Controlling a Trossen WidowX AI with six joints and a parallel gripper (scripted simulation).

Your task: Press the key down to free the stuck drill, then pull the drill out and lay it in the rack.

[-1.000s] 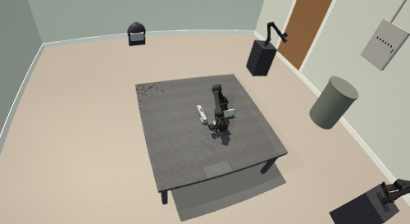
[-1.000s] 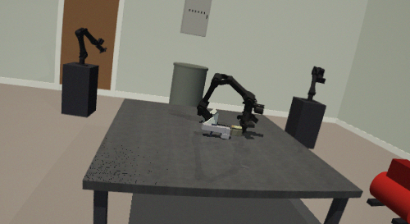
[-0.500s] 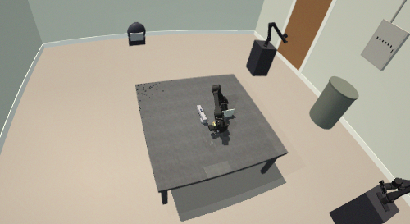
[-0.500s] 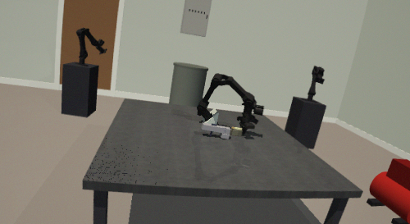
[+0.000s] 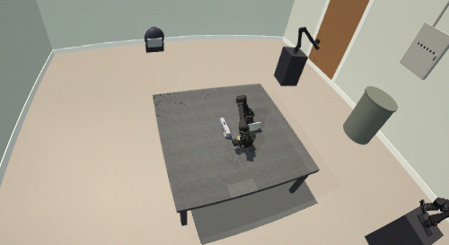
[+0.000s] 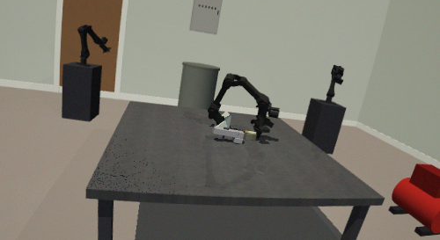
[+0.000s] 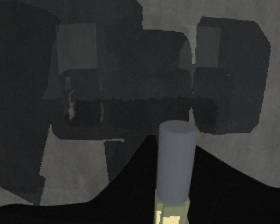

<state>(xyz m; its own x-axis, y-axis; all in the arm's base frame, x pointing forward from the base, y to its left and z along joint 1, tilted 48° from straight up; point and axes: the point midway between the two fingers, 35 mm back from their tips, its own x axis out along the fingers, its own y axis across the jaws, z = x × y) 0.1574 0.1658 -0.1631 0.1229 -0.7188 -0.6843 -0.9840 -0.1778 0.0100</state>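
Now: the drill 40 mm to the right of my gripper tip and 40 mm above it. Also, from my gripper tip: dark blue key 110 mm ahead, 230 mm to the right, 50 mm above.
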